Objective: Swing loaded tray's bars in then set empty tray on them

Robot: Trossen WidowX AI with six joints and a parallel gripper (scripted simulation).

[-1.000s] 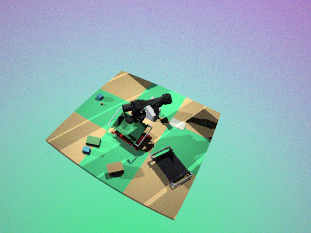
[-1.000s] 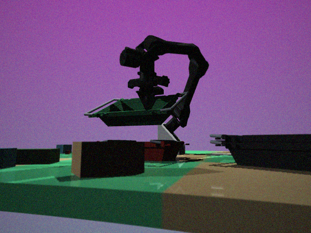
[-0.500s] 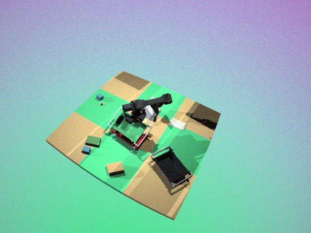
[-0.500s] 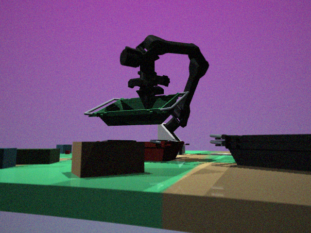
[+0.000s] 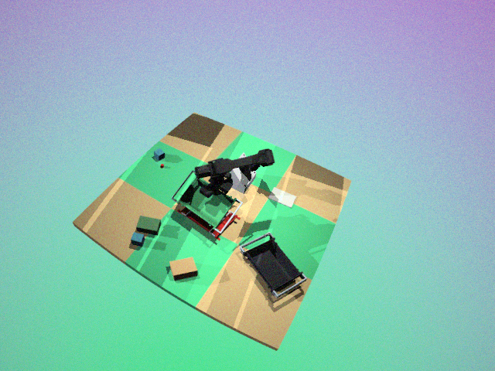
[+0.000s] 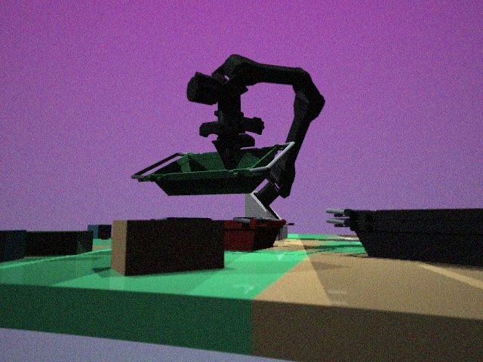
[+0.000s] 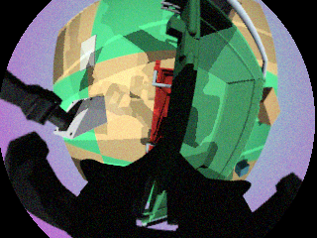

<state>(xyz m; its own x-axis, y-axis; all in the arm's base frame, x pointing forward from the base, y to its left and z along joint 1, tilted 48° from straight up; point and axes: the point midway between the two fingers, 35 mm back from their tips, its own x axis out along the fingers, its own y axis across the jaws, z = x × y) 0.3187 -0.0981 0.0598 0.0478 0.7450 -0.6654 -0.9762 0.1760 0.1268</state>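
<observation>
The green tray is 7 cm ahead of my gripper tip and 2 cm to the right of it. Also, from my gripper tip: brown box (39 cm ahead, 15 cm below, 3 cm to the left); then flat green block (27 cm to the right, 25 cm ahead, 16 cm below); then white flat plate (32 cm behind, 30 cm to the left, 18 cm below).
</observation>
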